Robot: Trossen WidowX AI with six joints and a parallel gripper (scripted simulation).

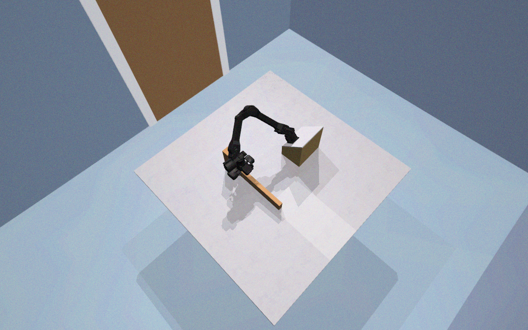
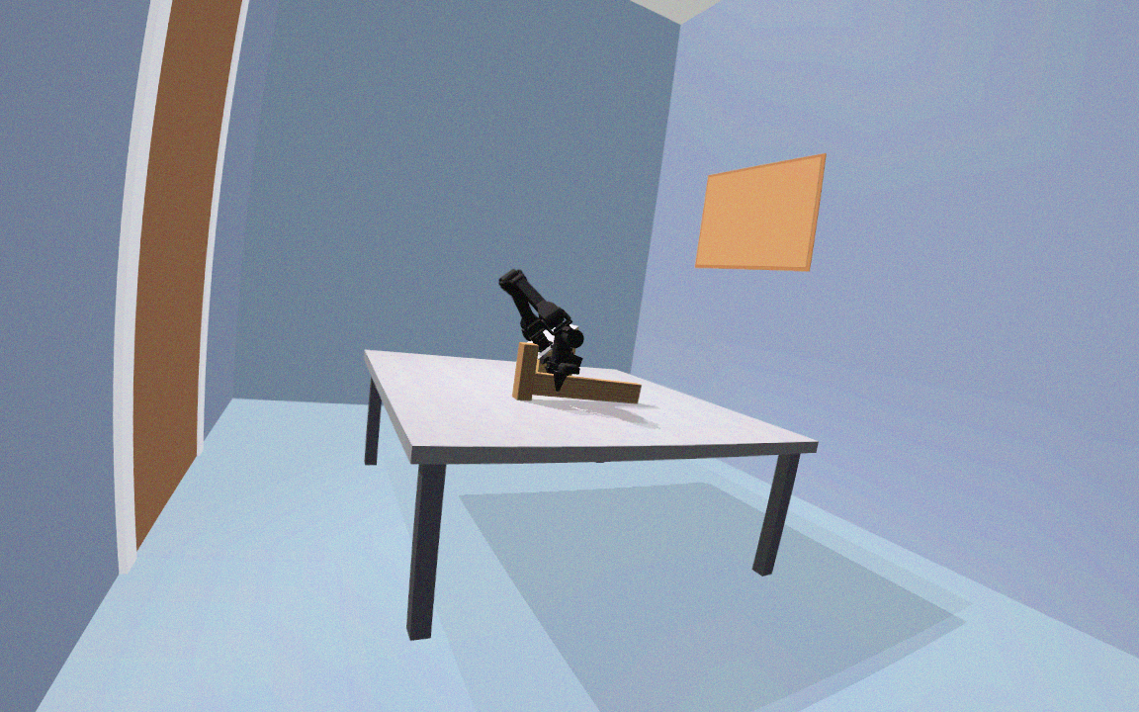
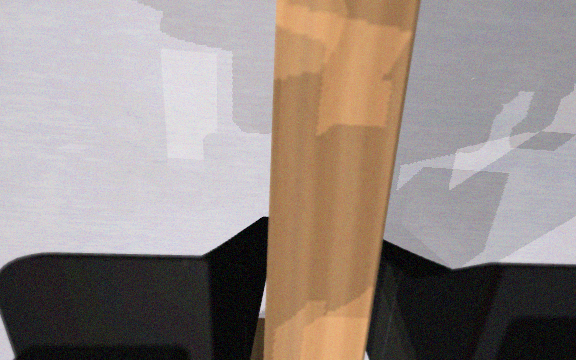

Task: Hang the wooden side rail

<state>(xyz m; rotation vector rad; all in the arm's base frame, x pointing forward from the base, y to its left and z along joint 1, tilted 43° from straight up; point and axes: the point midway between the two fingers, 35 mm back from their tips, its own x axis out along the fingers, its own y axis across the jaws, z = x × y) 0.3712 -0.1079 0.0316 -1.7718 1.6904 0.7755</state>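
The headboard post is 110 mm to the right of my gripper tip and 50 mm above it.
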